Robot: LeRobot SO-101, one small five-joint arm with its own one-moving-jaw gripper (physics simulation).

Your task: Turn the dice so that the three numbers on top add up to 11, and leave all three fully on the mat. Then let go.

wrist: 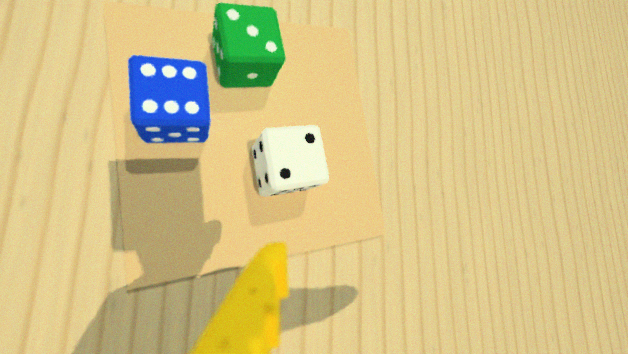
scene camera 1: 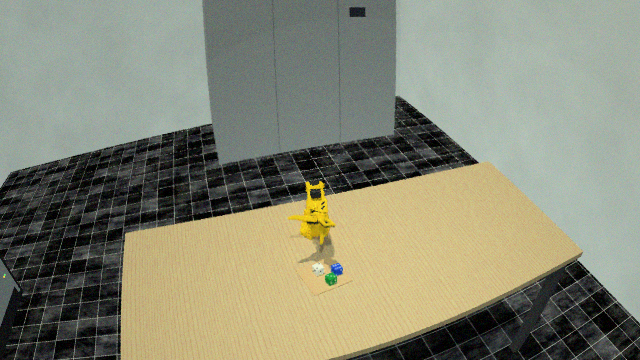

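Pixels of known places: hand, its tool point: point(wrist: 286, 261) point(scene camera 1: 320, 242); arm's base, origin of its link: point(scene camera 1: 316, 234).
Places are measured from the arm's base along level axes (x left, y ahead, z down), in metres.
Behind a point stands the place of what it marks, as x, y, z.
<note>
The white die point(scene camera 1: 318, 269) {-0.060, 0.214, -0.032} point(wrist: 295, 157) {-0.055, 0.199, -0.034} has 2 on top, the blue die point(scene camera 1: 336, 269) {-0.005, 0.235, -0.034} point(wrist: 169, 90) {0.000, 0.222, -0.034} has 6 on top, and the green die point(scene camera 1: 331, 279) {-0.035, 0.273, -0.032} point(wrist: 251, 35) {-0.032, 0.256, -0.034} has 3 on top; these add up to 11. All three stand flat and apart, fully on the thin tan mat point(scene camera 1: 316, 287) {-0.084, 0.268, -0.004} point(wrist: 325, 100) {-0.084, 0.246, -0.004}. My gripper point(scene camera 1: 306, 230) is fully open and empty, above the table on the arm's side of the mat. In the wrist view one notched jaw point(wrist: 257, 305) {-0.025, 0.152, -0.110} shows, its tip below the white die in the picture; the moving jaw is out of the picture.
The mat lies on the light wooden table point(scene camera 1: 425, 240) {0.365, 0.183, 0.000} point(wrist: 475, 175) {-0.214, 0.209, 0.000}, in front of the yellow arm. The arm's shadow falls across the mat's near edge and the table beside it. A grey cabinet point(scene camera 1: 305, 75) stands on the floor behind the table.
</note>
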